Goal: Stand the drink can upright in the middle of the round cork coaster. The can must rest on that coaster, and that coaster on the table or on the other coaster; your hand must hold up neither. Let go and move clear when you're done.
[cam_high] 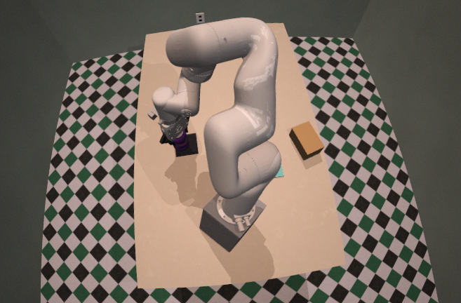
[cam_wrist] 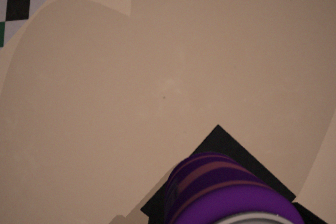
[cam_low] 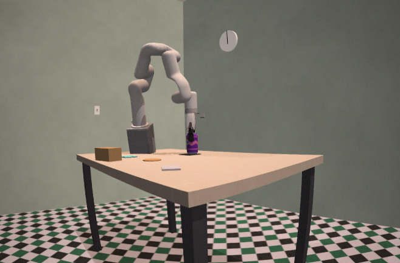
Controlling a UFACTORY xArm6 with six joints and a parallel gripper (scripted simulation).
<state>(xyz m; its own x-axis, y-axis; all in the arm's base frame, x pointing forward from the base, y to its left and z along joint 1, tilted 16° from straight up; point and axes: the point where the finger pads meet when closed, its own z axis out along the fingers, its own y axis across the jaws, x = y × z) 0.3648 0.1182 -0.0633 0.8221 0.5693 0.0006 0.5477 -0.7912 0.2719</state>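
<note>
The round cork coaster lies 360 mm to the right of my hand, 90 mm below it and 40 mm ahead of it. From my hand the other things lie so: thin teal piece 330 mm to the right, 210 mm behind, 90 mm below; then black square coaster 90 mm below, 20 mm to the right; then drink can 30 mm below.
</note>
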